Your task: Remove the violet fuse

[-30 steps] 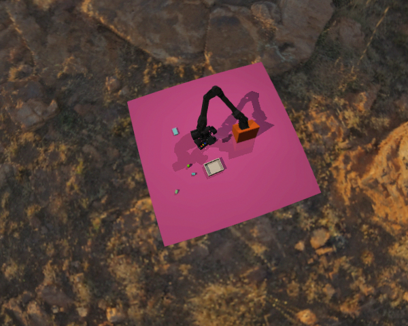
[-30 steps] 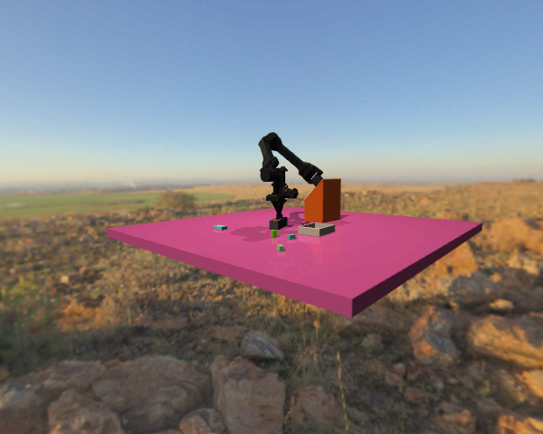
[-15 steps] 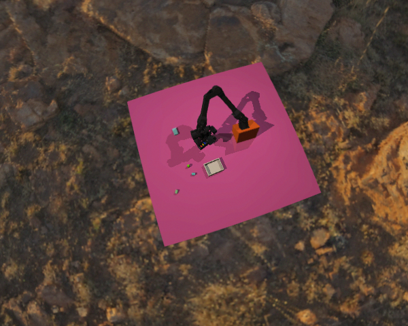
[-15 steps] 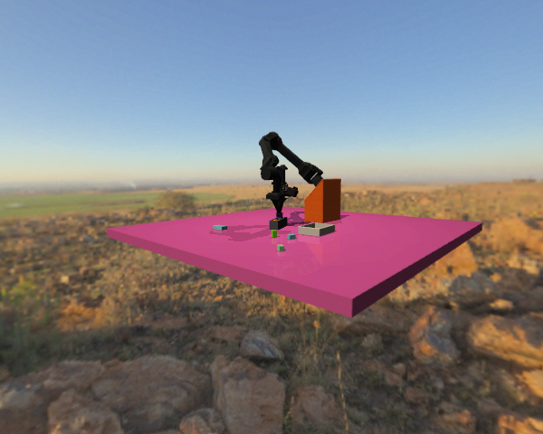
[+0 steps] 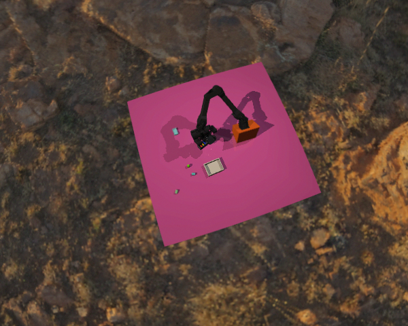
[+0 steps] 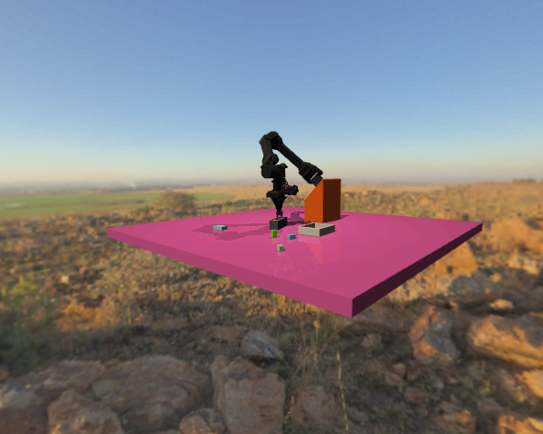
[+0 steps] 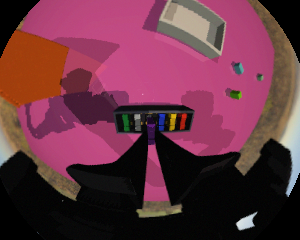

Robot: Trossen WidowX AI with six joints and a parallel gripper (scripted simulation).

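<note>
My gripper tip is 1 cm short of the beige tray, 22 cm to the right of it and 7 cm above it. Also, from my gripper tip: violet fuse (1 cm below).
</note>
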